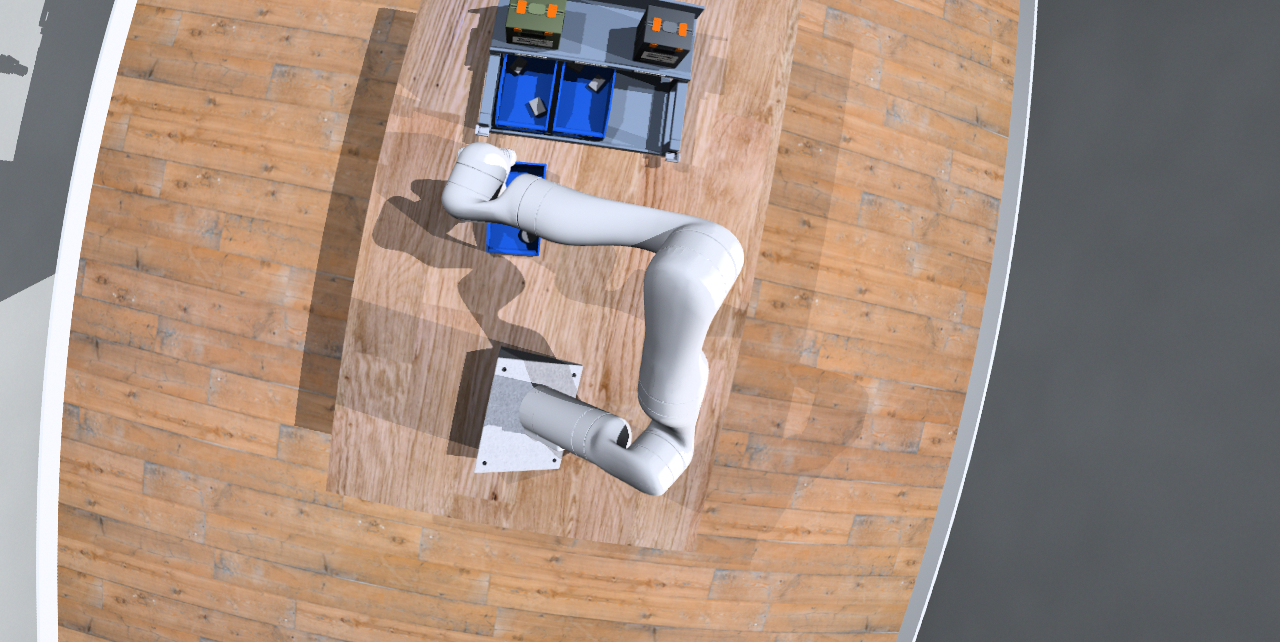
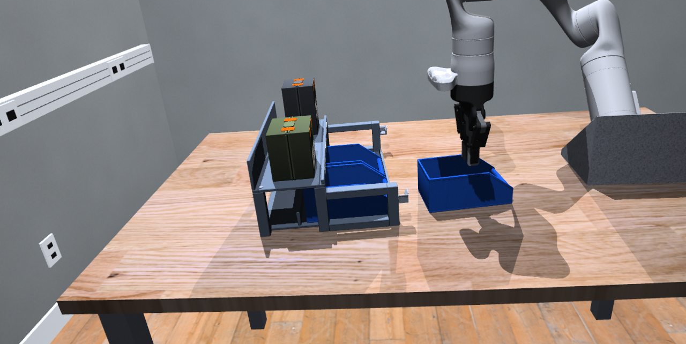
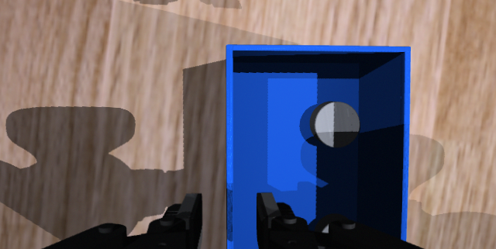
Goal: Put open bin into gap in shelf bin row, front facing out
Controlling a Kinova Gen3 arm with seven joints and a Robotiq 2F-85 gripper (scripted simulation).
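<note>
The round grey part is 30 mm ahead of my hand, 70 mm to the right of it and 110 mm below it. Round my hand: green box: 340 mm ahead, 50 mm to the right, 30 mm above; dark box: 320 mm ahead, 280 mm to the right, 40 mm above; shelf: 260 mm ahead, 160 mm to the right, 50 mm below.
</note>
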